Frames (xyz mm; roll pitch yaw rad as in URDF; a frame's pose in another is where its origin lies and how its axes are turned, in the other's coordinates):
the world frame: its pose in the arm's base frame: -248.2 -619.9 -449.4 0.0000 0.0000 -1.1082
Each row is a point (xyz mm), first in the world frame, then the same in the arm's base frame.
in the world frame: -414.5 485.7 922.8
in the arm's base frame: 1.5 -32.2 473.4
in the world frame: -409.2 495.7 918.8
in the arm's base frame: 12.8 -32.5 469.4
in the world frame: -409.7 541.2 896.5
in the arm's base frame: 53.3 -11.7 447.1
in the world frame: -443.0 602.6 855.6
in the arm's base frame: 93.4 45.5 406.2
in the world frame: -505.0 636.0 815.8
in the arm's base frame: 95.6 115.9 366.4
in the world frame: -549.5 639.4 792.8
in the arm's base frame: 78.8 157.2 343.4
